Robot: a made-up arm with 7 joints.
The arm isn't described. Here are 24 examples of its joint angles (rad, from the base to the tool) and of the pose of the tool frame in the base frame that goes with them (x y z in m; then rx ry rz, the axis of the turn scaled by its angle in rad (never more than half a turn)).
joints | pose
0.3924 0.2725 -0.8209 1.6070 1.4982 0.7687 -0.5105 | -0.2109 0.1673 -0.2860 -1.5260 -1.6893 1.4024
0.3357 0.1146 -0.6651 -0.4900 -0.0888 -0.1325 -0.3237 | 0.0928 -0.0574 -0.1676 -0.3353 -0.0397 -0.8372
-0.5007 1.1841 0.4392 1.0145 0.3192 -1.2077 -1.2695 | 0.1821 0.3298 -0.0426 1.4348 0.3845 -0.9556
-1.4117 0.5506 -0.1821 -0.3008 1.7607 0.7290 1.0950 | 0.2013 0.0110 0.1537 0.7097 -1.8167 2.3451
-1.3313 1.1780 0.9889 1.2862 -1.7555 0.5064 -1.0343 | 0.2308 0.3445 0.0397 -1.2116 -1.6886 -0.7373
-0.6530 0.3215 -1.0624 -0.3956 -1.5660 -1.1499 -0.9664 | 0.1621 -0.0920 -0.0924 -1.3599 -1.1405 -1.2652
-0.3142 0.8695 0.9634 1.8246 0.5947 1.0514 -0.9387 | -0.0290 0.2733 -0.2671 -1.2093 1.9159 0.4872
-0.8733 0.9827 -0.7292 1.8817 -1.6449 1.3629 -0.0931 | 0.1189 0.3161 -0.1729 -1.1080 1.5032 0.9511
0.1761 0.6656 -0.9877 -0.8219 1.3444 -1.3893 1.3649 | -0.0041 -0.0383 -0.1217 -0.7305 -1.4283 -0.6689
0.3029 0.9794 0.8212 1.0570 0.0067 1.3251 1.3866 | -0.0822 0.3591 -0.1441 -1.3091 -1.7617 -1.7166
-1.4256 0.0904 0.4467 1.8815 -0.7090 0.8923 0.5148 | 0.2878 -0.0422 -0.2155 -0.4696 1.7857 0.0973
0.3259 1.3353 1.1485 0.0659 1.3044 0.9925 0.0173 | 0.1000 0.2909 0.1135 1.9825 0.5360 2.1049
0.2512 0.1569 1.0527 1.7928 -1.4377 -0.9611 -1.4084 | -0.2229 0.0750 -0.2918 -0.2754 0.2809 1.2663
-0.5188 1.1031 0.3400 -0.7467 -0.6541 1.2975 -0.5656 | 0.1842 0.1020 0.0456 0.5720 0.4133 -0.5584
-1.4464 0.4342 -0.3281 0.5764 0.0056 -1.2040 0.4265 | 0.3142 -0.0154 0.0650 0.0320 -1.7629 -0.2975
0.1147 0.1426 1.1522 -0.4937 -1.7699 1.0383 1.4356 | 0.0702 0.2118 -0.0930 -0.8827 0.7513 1.2354
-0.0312 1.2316 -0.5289 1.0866 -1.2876 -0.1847 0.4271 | 0.0582 0.3693 -0.1744 0.5915 0.7287 1.1863
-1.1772 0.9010 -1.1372 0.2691 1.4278 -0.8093 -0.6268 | 0.2880 0.0327 -0.1320 -2.4396 0.1534 1.5186
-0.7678 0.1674 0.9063 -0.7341 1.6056 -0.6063 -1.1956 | 0.1518 0.1441 0.0439 1.8331 0.4678 0.3127
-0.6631 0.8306 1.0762 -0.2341 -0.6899 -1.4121 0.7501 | 0.0760 0.2290 0.0787 -0.5526 -2.7382 0.7069
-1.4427 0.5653 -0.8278 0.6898 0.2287 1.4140 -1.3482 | 0.3565 0.0463 -0.0326 0.4809 1.3903 -0.5045
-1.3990 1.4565 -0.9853 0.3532 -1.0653 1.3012 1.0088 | 0.2766 0.2054 0.0142 1.0497 0.8004 1.1834
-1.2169 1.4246 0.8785 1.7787 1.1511 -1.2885 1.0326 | 0.1849 0.3441 -0.0055 0.8018 -1.0385 1.1998
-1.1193 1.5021 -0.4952 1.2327 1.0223 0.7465 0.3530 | 0.1652 0.3737 0.0625 2.2630 1.0330 1.6330
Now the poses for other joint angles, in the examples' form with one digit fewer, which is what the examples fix.
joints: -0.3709 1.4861 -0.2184 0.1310 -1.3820 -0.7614 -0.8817
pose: 0.239 0.217 -0.007 0.382 -0.551 -0.888
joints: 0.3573 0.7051 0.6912 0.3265 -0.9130 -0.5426 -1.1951
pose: 0.049 0.321 -0.139 0.266 -0.106 -0.344
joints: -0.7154 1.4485 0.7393 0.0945 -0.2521 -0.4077 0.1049
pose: 0.131 0.218 0.195 0.979 -1.411 0.569
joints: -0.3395 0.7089 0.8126 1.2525 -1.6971 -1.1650 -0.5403
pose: 0.053 0.320 -0.227 -0.152 -0.978 1.516
